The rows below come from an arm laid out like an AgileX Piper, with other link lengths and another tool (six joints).
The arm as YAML. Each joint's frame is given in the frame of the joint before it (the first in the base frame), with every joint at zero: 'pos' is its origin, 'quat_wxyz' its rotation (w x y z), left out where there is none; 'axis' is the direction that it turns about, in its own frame. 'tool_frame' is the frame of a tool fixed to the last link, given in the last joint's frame.
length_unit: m
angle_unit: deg
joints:
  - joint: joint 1
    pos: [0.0, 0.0, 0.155]
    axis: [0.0, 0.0, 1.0]
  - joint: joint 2
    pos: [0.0, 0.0, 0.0]
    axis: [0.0, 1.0, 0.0]
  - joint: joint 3
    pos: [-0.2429, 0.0, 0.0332]
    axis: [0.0, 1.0, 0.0]
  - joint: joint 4
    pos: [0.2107, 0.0, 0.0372]
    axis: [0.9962, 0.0, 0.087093]
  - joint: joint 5
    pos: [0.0, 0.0, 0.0]
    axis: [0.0, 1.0, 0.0]
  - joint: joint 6
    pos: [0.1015, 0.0, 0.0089]
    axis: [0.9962, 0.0, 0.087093]
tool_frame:
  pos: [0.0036, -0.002, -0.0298]
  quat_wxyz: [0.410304, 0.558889, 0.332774, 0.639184]
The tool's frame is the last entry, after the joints.
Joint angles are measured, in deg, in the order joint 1, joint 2, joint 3, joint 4, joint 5, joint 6. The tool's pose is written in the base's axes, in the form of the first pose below.
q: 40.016 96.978 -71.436 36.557 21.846 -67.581
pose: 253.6, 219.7, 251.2, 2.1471, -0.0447, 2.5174
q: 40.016 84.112 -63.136 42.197 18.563 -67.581
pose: 221.6, 195.2, 285.1, 2.0079, -0.0978, 2.4618
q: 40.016 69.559 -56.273 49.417 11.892 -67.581
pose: 189.7, 165.3, 326.7, 1.7772, -0.1696, 2.3839
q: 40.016 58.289 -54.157 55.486 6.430 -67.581
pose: 164.0, 139.2, 367.1, 1.5458, -0.2492, 2.3494
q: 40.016 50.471 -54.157 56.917 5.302 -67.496
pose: 141.0, 118.9, 395.6, 1.3915, -0.2632, 2.3743
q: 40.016 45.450 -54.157 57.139 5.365 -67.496
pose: 124.2, 105.1, 410.8, 1.3016, -0.2566, 2.3991
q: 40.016 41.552 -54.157 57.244 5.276 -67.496
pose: 110.6, 93.6, 421.3, 1.2309, -0.2492, 2.4160
